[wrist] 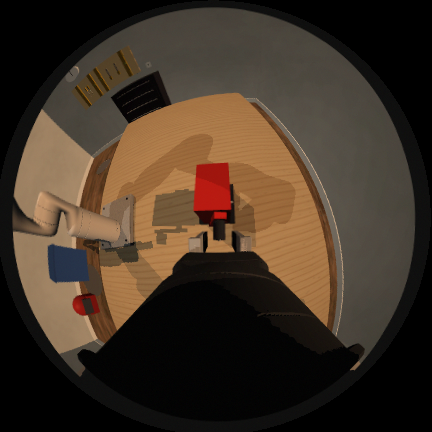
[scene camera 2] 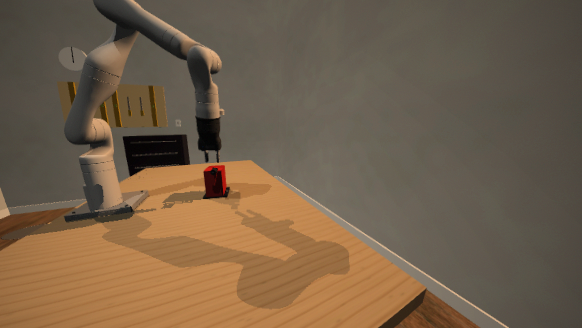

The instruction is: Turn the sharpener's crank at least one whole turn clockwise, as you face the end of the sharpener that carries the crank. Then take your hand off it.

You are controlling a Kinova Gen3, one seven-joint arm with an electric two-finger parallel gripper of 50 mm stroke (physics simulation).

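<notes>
The red sharpener (scene camera 2: pixel 209 183) (wrist: pixel 212 187) stands upright on a dark base on the wooden table. Its black crank (scene camera 2: pixel 215 172) (wrist: pixel 219 229) is on the end that faces scene camera 2, with the handle near the top of that end. My gripper (scene camera 2: pixel 212 159) (wrist: pixel 219 238) points down and is open and empty. In the scene view its fingertips are a little above the sharpener's top, apart from it. In the wrist view the crank's black handle shows just ahead of the gap between the fingers. The lower part of the crank is hidden in the wrist view.
The wooden table (scene camera 2: pixel 175 290) (wrist: pixel 280 155) carries the arm's base plate (scene camera 2: pixel 140 200) (wrist: pixel 127 220) to the left of the sharpener. A dark drawer cabinet (scene camera 2: pixel 156 149) (wrist: pixel 141 97) stands beyond the table. A blue box (wrist: pixel 68 263) and a red helmet-like object (wrist: pixel 83 304) show at the left.
</notes>
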